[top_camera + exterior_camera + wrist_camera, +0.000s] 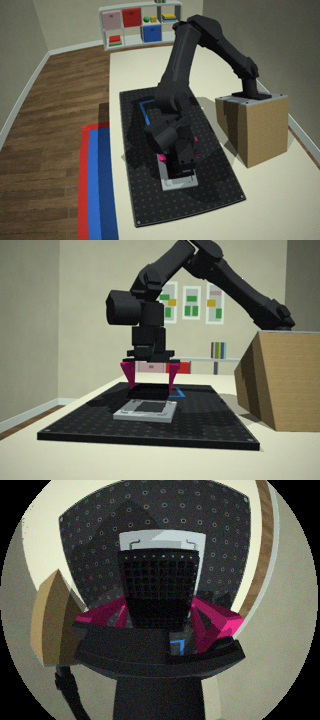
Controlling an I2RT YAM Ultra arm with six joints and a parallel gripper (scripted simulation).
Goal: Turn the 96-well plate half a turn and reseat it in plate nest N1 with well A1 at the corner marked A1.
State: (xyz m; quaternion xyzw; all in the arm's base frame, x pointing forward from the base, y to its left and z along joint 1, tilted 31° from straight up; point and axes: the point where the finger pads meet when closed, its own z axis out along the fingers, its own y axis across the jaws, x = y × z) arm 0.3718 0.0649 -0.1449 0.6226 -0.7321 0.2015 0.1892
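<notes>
My gripper is now 5 cm above the grey plate nest N1 and 1 cm short of it. From my hand the other things lie so: black 96-well plate: right at my hand.
</notes>
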